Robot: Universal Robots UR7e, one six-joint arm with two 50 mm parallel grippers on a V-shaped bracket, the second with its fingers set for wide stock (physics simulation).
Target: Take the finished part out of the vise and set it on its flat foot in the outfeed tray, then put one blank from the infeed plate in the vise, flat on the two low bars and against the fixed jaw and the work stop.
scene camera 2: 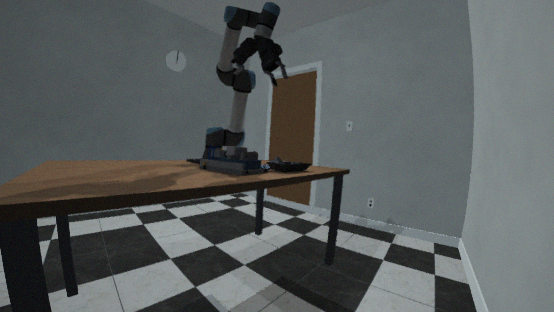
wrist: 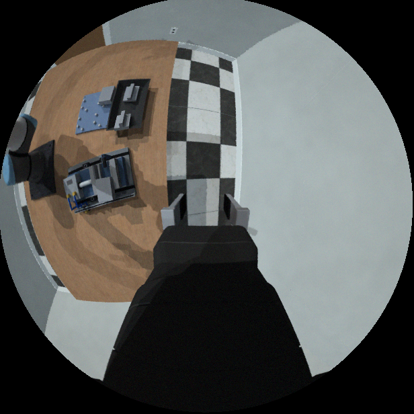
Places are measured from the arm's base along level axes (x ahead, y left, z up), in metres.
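Pixels of known places: hand, its tool point: [scene camera 2: 279,78].
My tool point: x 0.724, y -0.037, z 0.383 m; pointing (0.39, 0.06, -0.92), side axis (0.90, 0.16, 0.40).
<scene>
Behind a point stands the place of what it marks.
The vise [scene camera 2: 232,164] {x 0.552, y -0.128, z 0.027 m} [wrist: 82,200] stands on the table. A light grey block [wrist: 104,189] shows on it; I cannot tell whether it is a jaw or a workpiece, or how anything rests on the low bars or stop. In the wrist view, the black outfeed tray [wrist: 146,102] holds two grey stepped parts, one at its far end [wrist: 131,93] and one at its near end [wrist: 122,120]. The blue infeed plate [wrist: 89,109] bears a grey blank [wrist: 106,95] at its corner beside the tray. My gripper [scene camera 2: 280,79] {x 0.724, y -0.037, z 0.383 m} [wrist: 205,211] is open and empty, high above the table. The bracket's second gripper [scene camera 2: 238,66] points another way.
The wooden table [scene camera 2: 125,175] {x 0.528, y -0.542, z -0.014 m} [wrist: 155,60] carries the arm's dark base plate [wrist: 44,172], behind the vise. Blue hoses [wrist: 76,202] stand at the vise's rear end. The outfeed tray adjoins the infeed plate, near the table's edge. A brown door [scene camera 2: 294,135] is in the wall.
</scene>
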